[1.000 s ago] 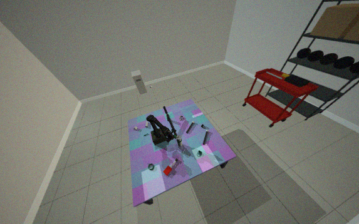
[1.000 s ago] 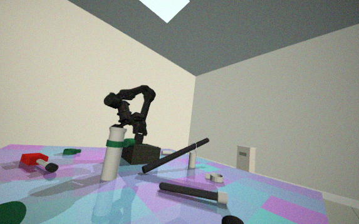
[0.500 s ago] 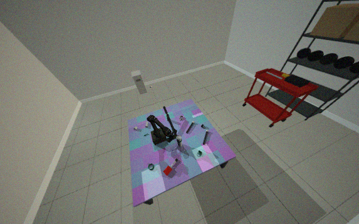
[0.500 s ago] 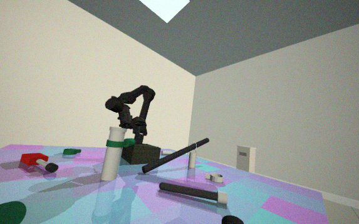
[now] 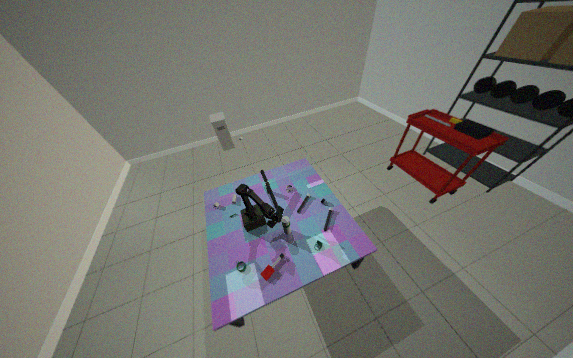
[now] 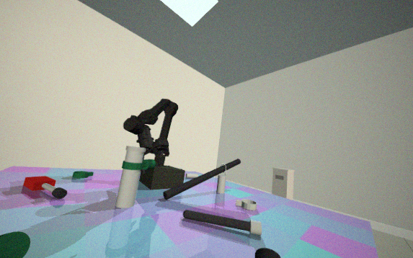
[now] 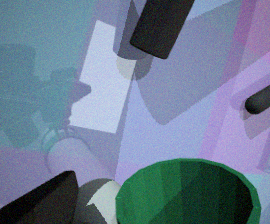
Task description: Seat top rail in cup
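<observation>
Now: the green rail-end cup 1 cm behind my gripper tip, 3 cm to the right of it and 2 cm above it. From my gripper tip the other things lie so: small post: 8 cm ahead, 42 cm to the left, 1 cm below; then white clamp: 29 cm ahead, 33 cm to the left, 10 cm below; then green brace band: 5 cm to the right, 2 cm above.
</observation>
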